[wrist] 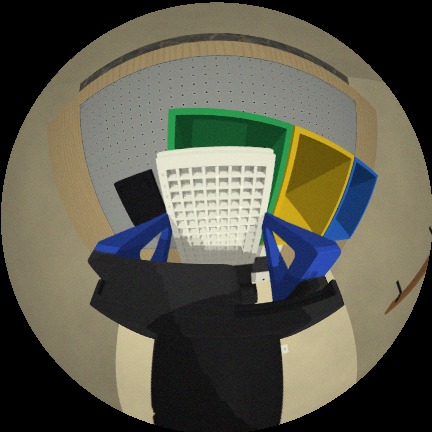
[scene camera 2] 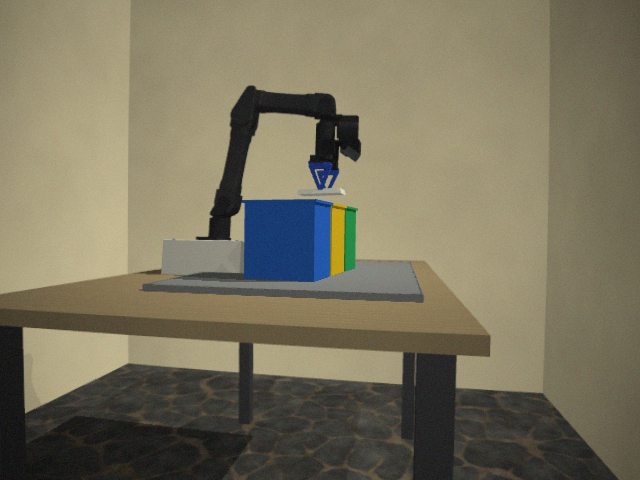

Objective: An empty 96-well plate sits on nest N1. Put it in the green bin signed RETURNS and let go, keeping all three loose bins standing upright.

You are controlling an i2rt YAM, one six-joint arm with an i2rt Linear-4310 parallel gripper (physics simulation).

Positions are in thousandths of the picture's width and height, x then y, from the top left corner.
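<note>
Scene camera 2 shows the gripper (scene camera 2: 505,399) together with a yellow bin (scene camera 2: 527,461), a green bin (scene camera 2: 548,445) and a blue bin (scene camera 2: 452,501). Visible in the wrist view: a white 96-well plate (wrist: 499,455), the green bin (wrist: 434,295), the yellow bin (wrist: 733,397) and the blue bin (wrist: 837,418).
</note>
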